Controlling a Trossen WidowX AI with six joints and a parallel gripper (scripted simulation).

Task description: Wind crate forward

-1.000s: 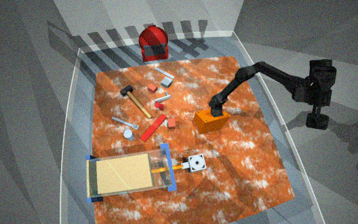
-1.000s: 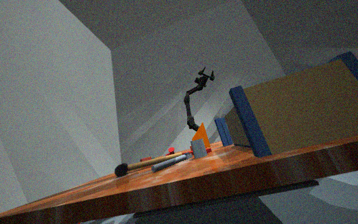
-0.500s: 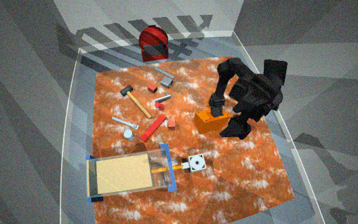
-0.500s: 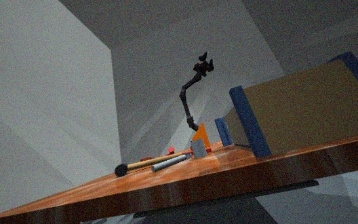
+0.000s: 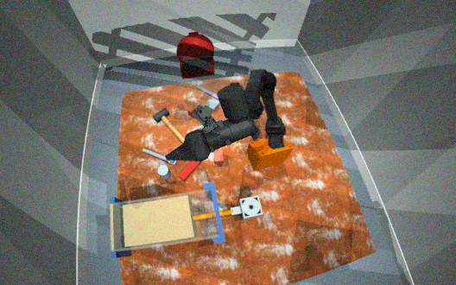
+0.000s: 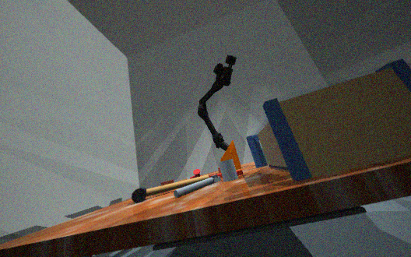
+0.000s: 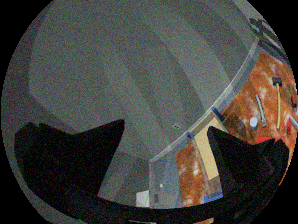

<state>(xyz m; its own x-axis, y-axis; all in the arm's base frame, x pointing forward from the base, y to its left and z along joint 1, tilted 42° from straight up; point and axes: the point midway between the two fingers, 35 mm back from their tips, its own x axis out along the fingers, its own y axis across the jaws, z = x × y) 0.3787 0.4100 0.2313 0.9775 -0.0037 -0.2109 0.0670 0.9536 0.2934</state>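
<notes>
My gripper tip is 12 cm past the red-knobbed winch handle, 41 cm to the left of it and 56 cm above it. Round my gripper tip: clear-panelled cubby (15 cm ahead, 9 cm to the left, 46 cm below); blue steel frame (10 cm behind, 9 cm to the left, 47 cm below); red bar (3 cm behind, 21 cm to the right, 57 cm below).
</notes>
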